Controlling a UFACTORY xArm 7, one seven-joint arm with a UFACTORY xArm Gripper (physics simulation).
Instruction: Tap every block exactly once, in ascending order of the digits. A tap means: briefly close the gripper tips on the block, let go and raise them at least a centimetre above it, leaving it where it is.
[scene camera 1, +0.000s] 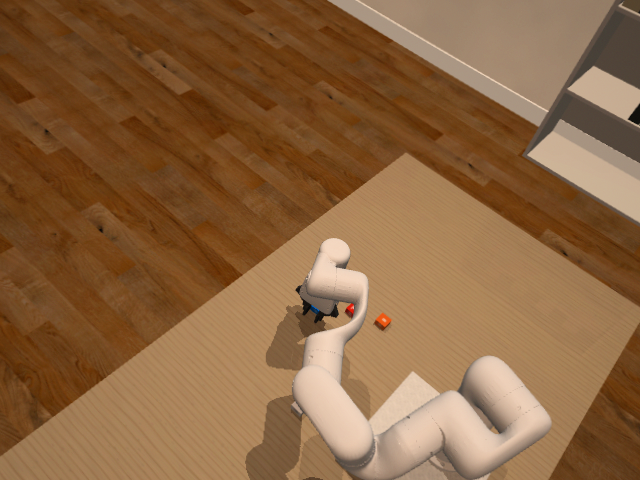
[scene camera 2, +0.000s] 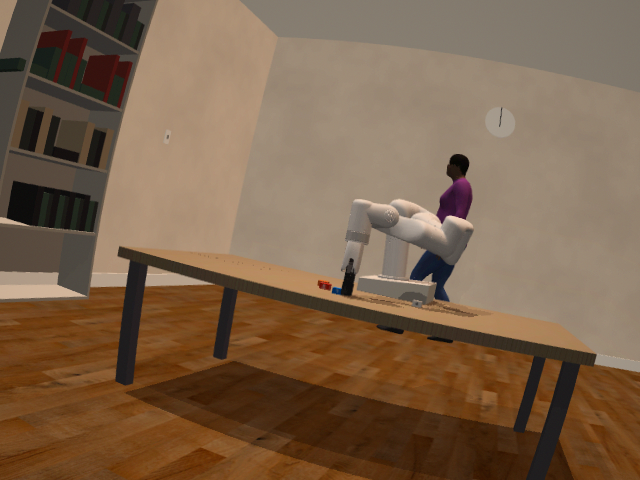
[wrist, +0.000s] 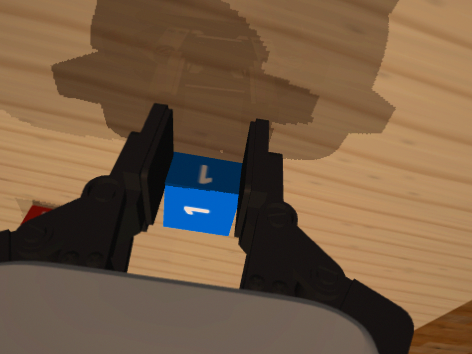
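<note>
A blue block with a white 1 on two faces stands on the table. My gripper is shut on the blue block, with one finger pad against each side. A red block is close by, partly behind the arm in scene view 1 and behind the left finger in the wrist view. An orange block lies beyond the red one. A light grey block is partly under the arm in scene view 1. Their digits cannot be read.
The arm's white base plate is on the wooden table. The arm's upper links hang over the table near the grey block. A bookshelf and a person are in the background.
</note>
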